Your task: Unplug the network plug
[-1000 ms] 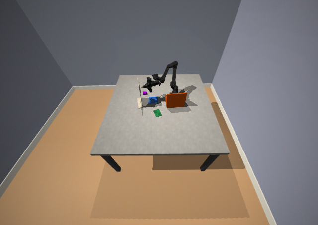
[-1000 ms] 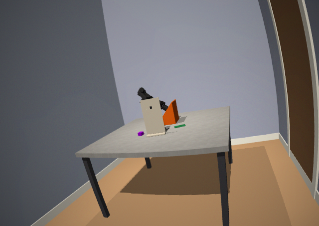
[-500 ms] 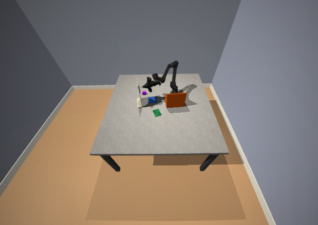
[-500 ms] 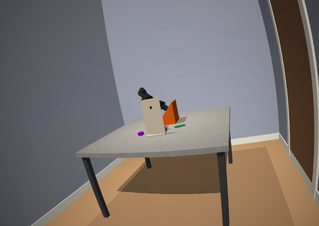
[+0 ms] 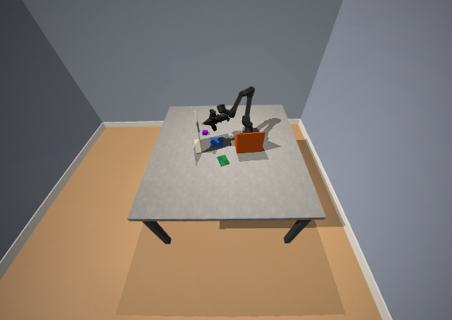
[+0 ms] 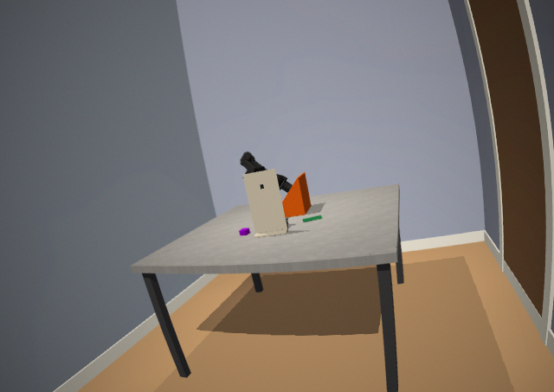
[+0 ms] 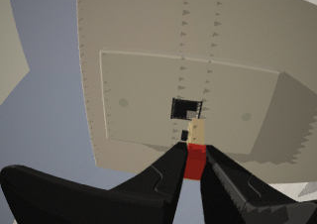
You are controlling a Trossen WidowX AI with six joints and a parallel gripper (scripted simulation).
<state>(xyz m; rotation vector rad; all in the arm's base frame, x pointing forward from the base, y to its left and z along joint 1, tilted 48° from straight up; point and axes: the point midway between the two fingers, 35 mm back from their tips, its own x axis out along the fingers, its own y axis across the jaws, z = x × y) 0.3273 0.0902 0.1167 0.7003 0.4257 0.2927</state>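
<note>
Now: the blue marked square 90 mm behind my gripper tip, 40 mm to the right of it and 250 mm below it. Round my gripper tip: beige panel 60 mm ahead, 20 mm to the left, 100 mm below.
</note>
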